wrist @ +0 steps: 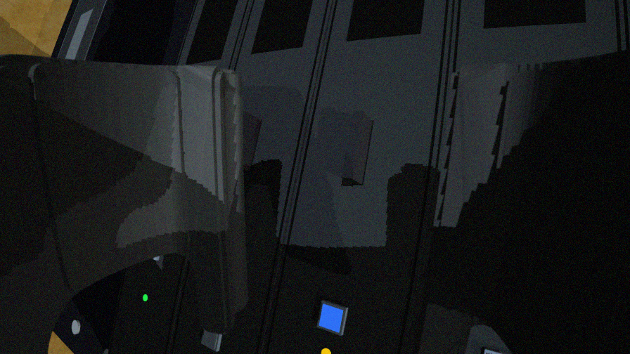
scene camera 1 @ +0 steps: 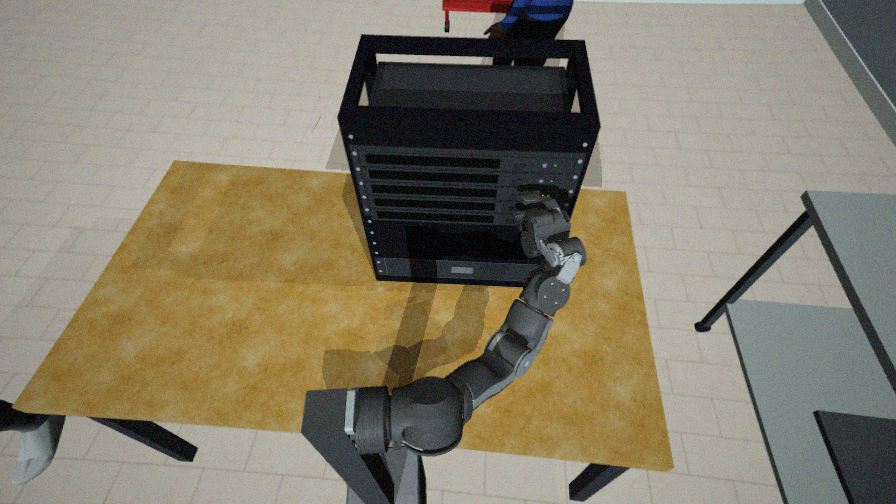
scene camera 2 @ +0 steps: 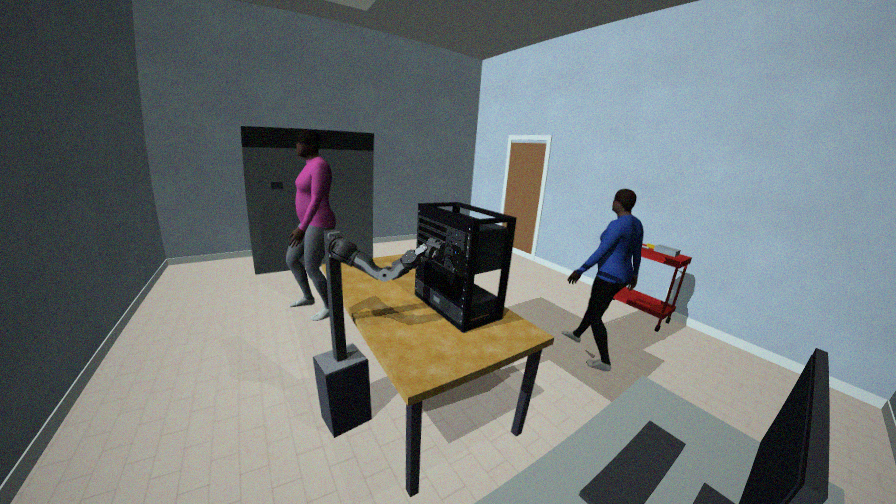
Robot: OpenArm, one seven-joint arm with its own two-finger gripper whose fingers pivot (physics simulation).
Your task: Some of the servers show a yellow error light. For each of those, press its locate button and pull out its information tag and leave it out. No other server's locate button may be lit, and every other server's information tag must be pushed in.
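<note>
The black server rack (scene camera 1: pixel 463 128) (scene camera 2: pixel 468 282) stands on the table (scene camera 1: pixel 219 325) (scene camera 2: pixel 401 369). My gripper (scene camera 1: pixel 532 191) (wrist: pixel 334 215) is at the right part of the server fronts. Its fingers stand apart, with an information tag (wrist: pixel 366 155) in the gap, touching neither finger. That tag stands out from its server's face. On the same server, the locate button (wrist: pixel 332 317) is lit blue and the error light (wrist: pixel 326 351) is yellow. Left of it in the wrist view, another tag (wrist: pixel 255 137) is partly behind the left finger, and an unlit button (wrist: pixel 212 341) shows. A green light (wrist: pixel 145 297) is further left.
In scene camera 1, the top two servers show green lights (scene camera 1: pixel 555 165) (scene camera 1: pixel 551 181). My wrist and shadow cover lower controls. A grey desk (scene camera 1: pixel 795 376) (scene camera 2: pixel 563 451) stands nearby. Two people (scene camera 2: pixel 313 194) (scene camera 2: pixel 620 247) and a red cart (scene camera 2: pixel 645 300) are away from the table.
</note>
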